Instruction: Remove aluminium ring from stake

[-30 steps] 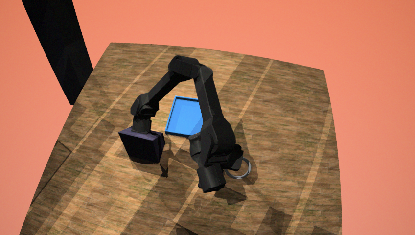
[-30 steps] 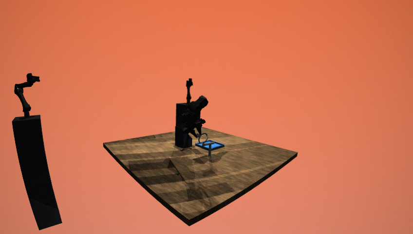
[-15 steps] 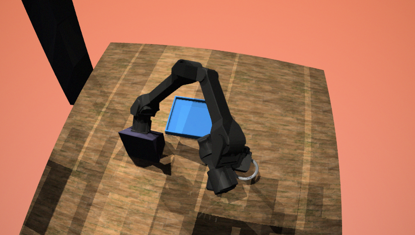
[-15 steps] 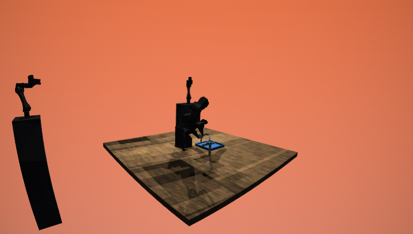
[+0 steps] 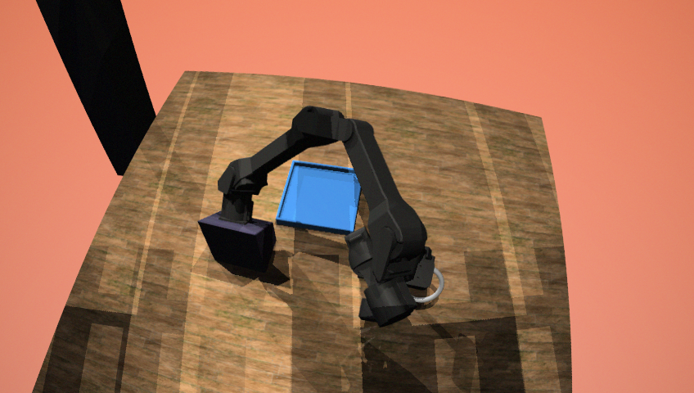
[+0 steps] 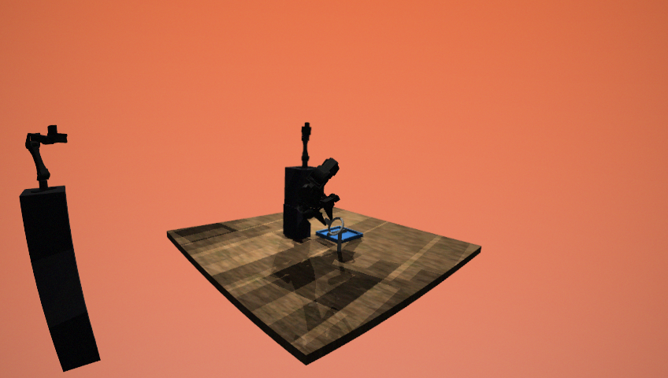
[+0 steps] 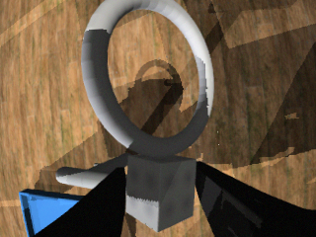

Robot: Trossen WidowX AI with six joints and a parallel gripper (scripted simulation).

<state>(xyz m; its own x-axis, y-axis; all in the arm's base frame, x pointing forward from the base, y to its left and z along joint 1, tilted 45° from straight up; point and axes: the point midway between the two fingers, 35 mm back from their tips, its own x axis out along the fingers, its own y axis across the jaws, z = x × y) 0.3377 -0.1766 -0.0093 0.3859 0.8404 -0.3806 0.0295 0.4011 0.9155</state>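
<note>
The aluminium ring is 4 cm ahead of my gripper tip and 1 cm to the right of it. Round my gripper tip: blue tray (19 cm behind, 28 cm to the left, 16 cm below).
</note>
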